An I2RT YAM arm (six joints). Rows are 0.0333 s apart.
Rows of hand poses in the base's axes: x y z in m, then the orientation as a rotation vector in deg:
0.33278 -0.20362 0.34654 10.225 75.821 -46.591
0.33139 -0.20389 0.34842 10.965 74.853 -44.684
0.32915 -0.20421 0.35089 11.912 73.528 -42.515
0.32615 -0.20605 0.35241 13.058 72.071 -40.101
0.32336 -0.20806 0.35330 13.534 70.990 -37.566
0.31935 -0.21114 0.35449 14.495 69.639 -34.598
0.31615 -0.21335 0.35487 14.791 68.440 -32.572
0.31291 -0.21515 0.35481 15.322 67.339 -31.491
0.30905 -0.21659 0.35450 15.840 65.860 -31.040
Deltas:
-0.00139 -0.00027 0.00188 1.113 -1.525 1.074
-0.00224 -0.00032 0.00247 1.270 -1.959 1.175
-0.00300 -0.00184 0.00152 1.502 -2.178 1.250
-0.00279 -0.00201 0.00089 1.245 -1.681 1.693
-0.00401 -0.00308 0.00119 1.736 -2.124 1.762
-0.00320 -0.00221 0.00038 0.856 -1.623 1.398
-0.00324 -0.00180 -0.00006 0.602 -1.371 0.543
-0.00386 -0.00144 -0.00031 0.183 -1.589 0.050

